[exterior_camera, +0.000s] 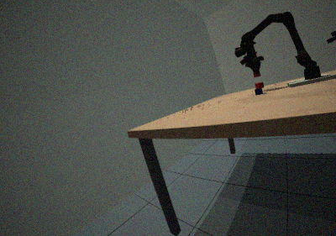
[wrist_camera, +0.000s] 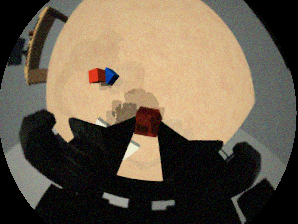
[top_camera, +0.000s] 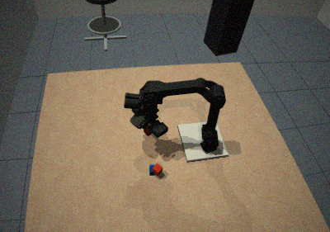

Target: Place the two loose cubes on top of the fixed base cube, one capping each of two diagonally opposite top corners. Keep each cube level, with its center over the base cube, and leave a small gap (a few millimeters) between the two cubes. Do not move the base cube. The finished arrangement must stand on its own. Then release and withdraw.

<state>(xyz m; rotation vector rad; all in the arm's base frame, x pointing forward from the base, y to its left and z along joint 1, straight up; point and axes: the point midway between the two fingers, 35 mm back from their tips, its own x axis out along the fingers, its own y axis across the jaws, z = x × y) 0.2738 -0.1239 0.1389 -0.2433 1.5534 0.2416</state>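
My gripper tip is now 15 cm to the right of the blue base cube, 11 cm above it and 3 cm short of it.
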